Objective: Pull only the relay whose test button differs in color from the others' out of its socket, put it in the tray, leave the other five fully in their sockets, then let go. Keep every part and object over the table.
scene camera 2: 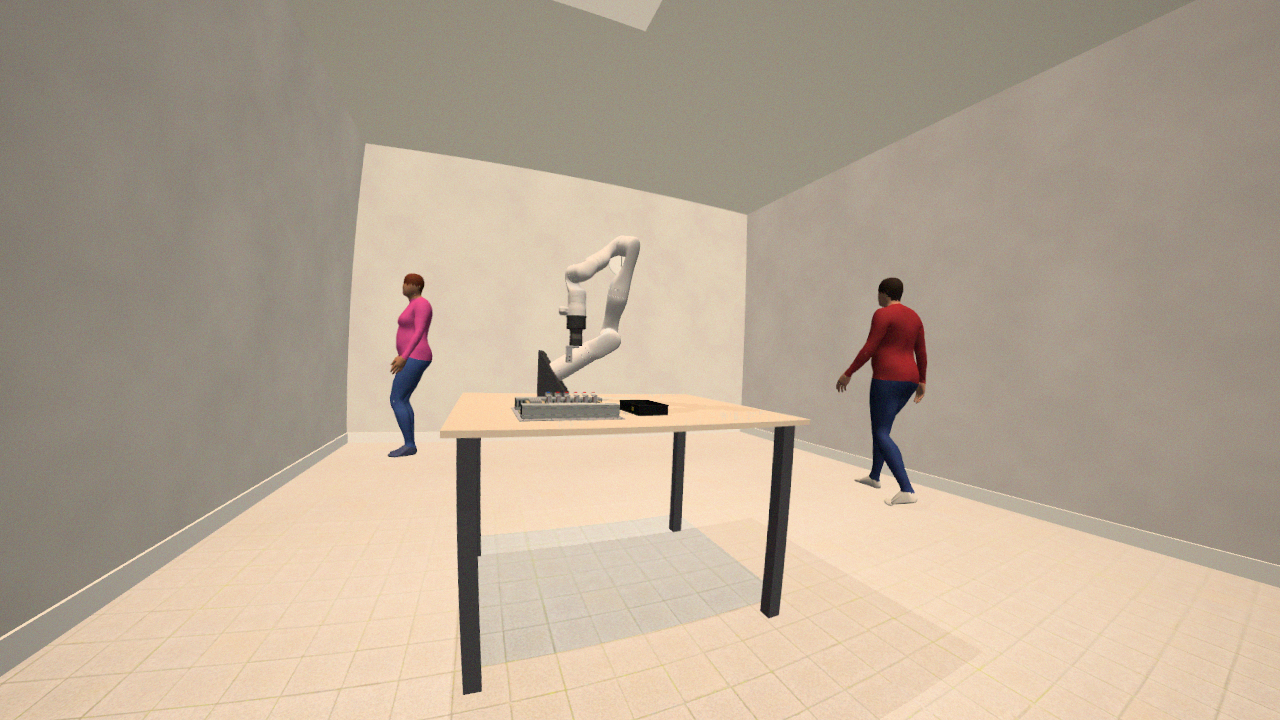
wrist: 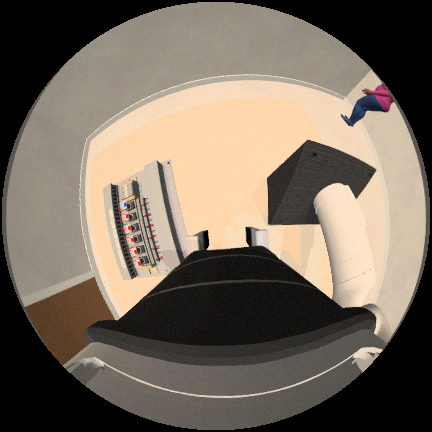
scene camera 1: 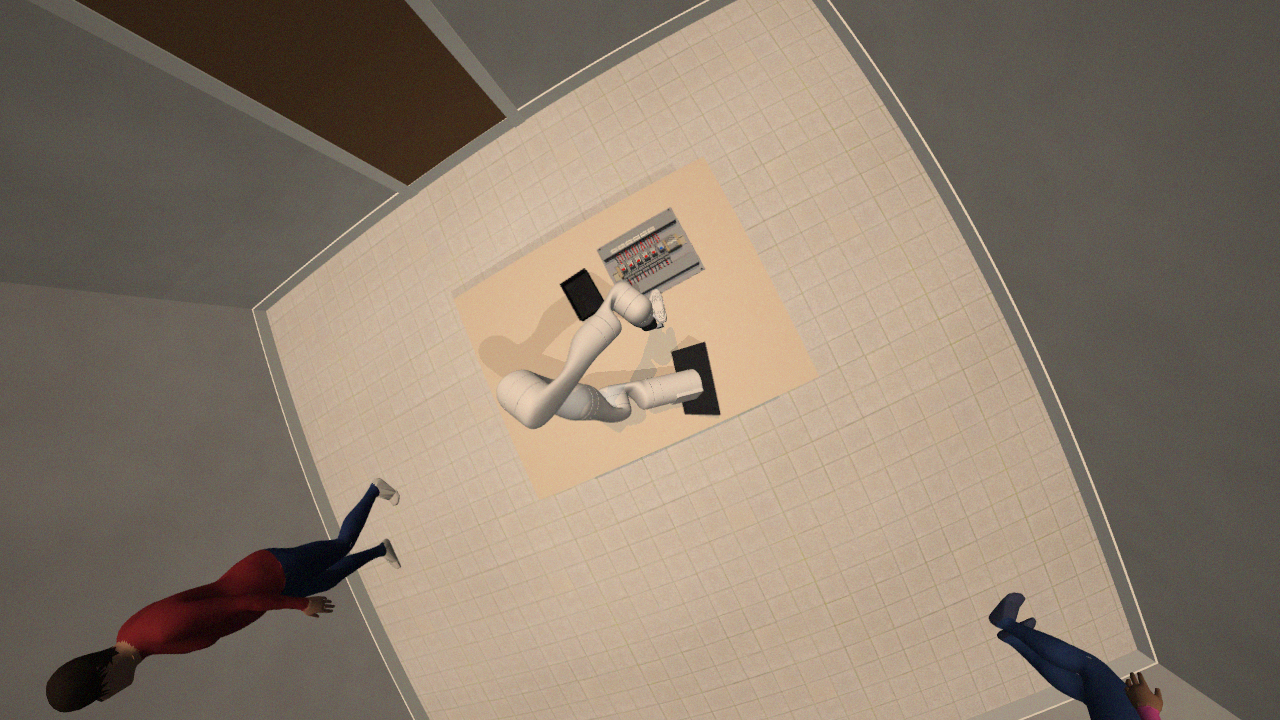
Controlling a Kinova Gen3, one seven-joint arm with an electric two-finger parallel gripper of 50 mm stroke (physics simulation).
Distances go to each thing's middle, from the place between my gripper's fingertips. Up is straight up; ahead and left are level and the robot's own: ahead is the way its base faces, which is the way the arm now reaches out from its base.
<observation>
Now: hand 240 mm short of the grey panel [wrist: 167, 169], 160 mm above it and 60 mm to the left of it.
</observation>
